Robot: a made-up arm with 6 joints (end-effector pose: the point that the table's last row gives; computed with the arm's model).
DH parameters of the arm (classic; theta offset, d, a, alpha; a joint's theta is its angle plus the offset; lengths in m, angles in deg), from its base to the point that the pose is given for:
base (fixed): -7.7 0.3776 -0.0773 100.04
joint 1: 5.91 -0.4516 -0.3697 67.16
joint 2: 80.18 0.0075 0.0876 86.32
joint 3: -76.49 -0.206 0.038 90
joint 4: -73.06 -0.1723 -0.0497 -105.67
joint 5: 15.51 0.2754 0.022 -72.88
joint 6: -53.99 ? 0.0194 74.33
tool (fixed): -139.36 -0.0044 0 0
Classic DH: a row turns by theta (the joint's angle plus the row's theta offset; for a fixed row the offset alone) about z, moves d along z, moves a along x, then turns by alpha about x.
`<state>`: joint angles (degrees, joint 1 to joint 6).
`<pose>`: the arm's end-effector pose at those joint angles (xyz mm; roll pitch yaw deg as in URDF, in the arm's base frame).
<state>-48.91 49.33 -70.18 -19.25 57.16 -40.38</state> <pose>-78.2 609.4 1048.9 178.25 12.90 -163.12</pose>
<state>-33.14 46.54 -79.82 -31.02 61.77 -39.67</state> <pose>-242.8 725.6 974.7 -178.40 20.85 -146.79</pose>
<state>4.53 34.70 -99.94 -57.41 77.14 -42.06</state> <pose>-539.8 923.4 584.0 -163.07 12.20 -105.76</pose>
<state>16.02 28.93 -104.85 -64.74 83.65 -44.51</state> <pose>-584.5 946.6 419.9 -160.64 0.99 -96.28</pose>
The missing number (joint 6, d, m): 0.0447
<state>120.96 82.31 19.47 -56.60 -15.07 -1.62</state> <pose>591.6 721.3 -233.8 174.59 -14.59 -155.82</pose>
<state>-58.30 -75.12 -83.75 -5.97 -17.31 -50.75</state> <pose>-17.6 405.3 1078.4 165.00 62.42 -124.95</pose>
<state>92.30 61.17 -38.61 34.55 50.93 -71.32</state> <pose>-259.3 463.2 -130.0 65.67 23.03 47.63</pose>
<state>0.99 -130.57 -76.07 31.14 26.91 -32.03</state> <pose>-402.2 671.8 722.3 -170.25 35.15 -48.07</pose>
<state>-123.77 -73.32 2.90 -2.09 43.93 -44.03</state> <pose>146.8 436.8 286.5 -5.58 -42.43 -92.72</pose>
